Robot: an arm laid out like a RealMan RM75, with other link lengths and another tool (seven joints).
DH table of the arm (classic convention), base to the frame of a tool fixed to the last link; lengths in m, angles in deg. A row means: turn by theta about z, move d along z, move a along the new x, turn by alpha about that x. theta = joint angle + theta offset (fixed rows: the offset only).
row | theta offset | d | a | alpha
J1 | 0 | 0.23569 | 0 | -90
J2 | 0 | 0 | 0 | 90
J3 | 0 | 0.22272 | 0 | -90
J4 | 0 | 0 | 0 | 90
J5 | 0 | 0.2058 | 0 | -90
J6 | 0 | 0 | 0 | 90
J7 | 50 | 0.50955 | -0.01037 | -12.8
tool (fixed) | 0 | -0.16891 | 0 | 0
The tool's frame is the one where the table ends.
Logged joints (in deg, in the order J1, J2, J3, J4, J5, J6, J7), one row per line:
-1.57, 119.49, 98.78, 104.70, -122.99, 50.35, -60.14
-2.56, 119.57, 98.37, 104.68, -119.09, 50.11, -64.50
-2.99, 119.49, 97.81, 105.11, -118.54, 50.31, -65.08
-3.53, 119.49, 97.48, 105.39, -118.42, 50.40, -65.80
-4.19, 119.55, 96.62, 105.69, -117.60, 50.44, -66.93
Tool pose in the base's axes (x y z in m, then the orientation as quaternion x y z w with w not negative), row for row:
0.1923, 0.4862, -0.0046, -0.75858, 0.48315, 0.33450, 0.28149
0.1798, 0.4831, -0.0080, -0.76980, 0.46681, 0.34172, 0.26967
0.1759, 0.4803, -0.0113, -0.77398, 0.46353, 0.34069, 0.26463
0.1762, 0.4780, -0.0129, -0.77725, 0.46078, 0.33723, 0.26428
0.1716, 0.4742, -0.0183, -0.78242, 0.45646, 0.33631, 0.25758
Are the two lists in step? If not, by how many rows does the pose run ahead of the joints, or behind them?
They are in step.
